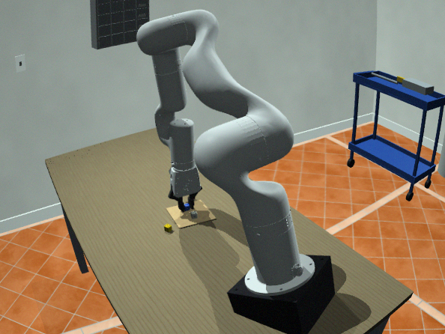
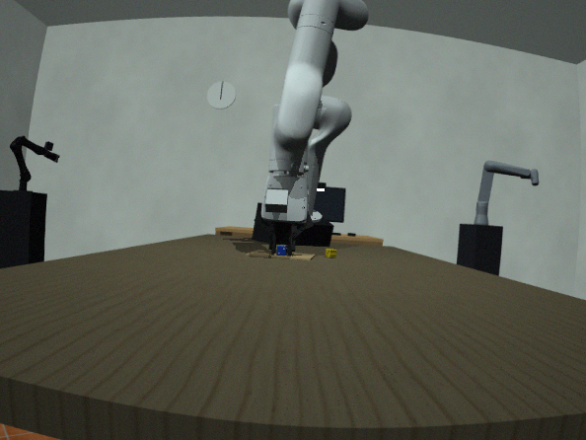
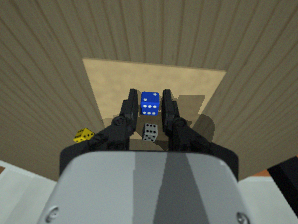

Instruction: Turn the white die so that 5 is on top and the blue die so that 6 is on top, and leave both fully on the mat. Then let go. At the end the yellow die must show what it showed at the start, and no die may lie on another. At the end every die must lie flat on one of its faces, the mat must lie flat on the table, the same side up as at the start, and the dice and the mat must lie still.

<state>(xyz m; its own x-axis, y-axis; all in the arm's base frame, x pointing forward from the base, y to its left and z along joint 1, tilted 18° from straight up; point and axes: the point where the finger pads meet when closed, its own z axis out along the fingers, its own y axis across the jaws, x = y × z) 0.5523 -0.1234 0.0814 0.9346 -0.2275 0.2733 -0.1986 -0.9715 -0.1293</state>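
Right now my hand is 10 mm above the blue die. The rest, counted from my hand: white die (60 mm behind, 10 mm to the left, 10 mm below); tan mat (30 mm behind, 10 mm to the left, 20 mm below); yellow die (60 mm behind, 130 mm to the left, 20 mm below).
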